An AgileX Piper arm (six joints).
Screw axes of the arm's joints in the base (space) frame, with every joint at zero. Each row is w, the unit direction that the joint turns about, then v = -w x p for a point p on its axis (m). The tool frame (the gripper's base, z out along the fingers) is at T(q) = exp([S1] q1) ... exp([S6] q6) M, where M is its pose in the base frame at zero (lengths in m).
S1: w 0 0 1 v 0 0 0
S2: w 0 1 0 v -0.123 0 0
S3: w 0 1 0 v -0.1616 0 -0.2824
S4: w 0.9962 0 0.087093 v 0 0.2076 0
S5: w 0 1 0 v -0.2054 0 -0.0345
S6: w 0.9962 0 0.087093 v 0 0.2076 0
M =
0.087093 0 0.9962 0.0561
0 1 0 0
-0.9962 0 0.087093 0.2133
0 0 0 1
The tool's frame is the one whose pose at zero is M.
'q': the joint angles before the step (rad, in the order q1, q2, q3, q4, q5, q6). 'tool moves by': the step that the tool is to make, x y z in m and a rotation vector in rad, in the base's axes. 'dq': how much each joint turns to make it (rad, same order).
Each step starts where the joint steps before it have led.
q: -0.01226 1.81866 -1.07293 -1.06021 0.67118 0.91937
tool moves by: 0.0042 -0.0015 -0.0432 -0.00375 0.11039 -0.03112
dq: -0.00005 0.12163 0.00003 -0.01160 0.01792 0.03630
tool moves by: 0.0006 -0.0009 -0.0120 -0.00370 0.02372 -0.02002
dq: -0.00010 0.03566 -0.00195 -0.00873 0.01000 0.02626
